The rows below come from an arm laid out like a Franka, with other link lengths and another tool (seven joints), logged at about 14 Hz.
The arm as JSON. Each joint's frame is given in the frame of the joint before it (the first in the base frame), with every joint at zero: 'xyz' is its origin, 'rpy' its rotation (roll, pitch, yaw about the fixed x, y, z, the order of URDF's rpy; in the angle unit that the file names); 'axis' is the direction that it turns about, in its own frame. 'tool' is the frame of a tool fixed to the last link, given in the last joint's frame.
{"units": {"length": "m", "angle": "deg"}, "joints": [
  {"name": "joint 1", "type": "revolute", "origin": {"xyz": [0.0, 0.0, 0.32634], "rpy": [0.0, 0.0, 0.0]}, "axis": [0.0, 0.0, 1.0]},
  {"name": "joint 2", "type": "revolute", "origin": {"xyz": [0.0, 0.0, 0.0], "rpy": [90.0, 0.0, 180.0]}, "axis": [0.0, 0.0, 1.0]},
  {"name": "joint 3", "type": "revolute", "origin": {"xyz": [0.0, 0.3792, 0.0], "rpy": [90.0, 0.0, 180.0]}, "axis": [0.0, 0.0, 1.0]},
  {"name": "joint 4", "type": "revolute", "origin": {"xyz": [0.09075, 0.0, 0.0], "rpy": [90.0, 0.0, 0.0]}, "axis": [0.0, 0.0, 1.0]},
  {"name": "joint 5", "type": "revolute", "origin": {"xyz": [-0.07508, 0.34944, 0.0], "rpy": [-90.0, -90.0, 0.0]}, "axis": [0.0, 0.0, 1.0]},
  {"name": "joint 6", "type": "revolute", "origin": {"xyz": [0.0, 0.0, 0.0], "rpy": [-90.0, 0.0, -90.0]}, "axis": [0.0, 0.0, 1.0]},
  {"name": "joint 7", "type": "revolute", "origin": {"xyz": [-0.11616, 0.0, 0.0], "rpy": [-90.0, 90.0, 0.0]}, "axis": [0.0, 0.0, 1.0]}
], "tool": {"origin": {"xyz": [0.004, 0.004, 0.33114], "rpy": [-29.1, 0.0, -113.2]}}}
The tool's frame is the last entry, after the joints.
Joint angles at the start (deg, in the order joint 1, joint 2, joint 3, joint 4, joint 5, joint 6, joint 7):
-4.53, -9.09, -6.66, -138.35, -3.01, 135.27, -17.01
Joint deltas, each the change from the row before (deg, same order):
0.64, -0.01, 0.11, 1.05, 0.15, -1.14, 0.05
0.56, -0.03, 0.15, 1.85, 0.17, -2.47, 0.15
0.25, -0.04, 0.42, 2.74, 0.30, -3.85, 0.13
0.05, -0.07, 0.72, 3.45, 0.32, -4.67, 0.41
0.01, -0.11, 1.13, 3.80, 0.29, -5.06, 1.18
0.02, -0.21, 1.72, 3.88, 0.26, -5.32, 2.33
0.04, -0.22, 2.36, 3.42, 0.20, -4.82, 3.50
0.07, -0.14, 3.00, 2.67, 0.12, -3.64, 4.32
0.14, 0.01, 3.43, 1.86, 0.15, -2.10, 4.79
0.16, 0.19, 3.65, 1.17, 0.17, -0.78, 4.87
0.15, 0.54, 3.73, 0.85, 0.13, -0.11, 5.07
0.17, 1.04, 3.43, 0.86, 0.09, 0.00, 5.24
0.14, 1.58, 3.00, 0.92, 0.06, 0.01, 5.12
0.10, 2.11, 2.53, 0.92, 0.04, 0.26, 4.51
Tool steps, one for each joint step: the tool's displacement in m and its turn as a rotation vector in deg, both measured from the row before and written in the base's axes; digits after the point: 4 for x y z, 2 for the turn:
0.0036, 0.0059, 0.0057, 0.08, 0.06, 0.56
0.0025, 0.0055, 0.0091, 0.16, 0.57, 0.37
0.0014, 0.0054, 0.0133, 0.27, 1.03, 0.24
0.0015, 0.0064, 0.0180, 0.26, 1.11, 0.05
0.0009, 0.0098, 0.0210, 0.20, 1.10, -0.32
-0.0013, 0.0154, 0.0225, 0.09, 1.17, -0.84
-0.0032, 0.0212, 0.0202, -0.15, 1.12, -1.31
-0.0032, 0.0266, 0.0158, -0.47, 0.74, -1.41
-0.0014, 0.0311, 0.0106, -0.58, 0.12, -1.35
-0.0002, 0.0337, 0.0057, -0.52, -0.36, -1.15
-0.0004, 0.0346, 0.0010, -0.43, -0.40, -1.24
-0.0010, 0.0324, -0.0030, -0.27, -0.06, -1.66
-0.0011, 0.0287, -0.0069, -0.10, 0.41, -1.97
0.0004, 0.0250, -0.0107, 0.12, 0.75, -1.85

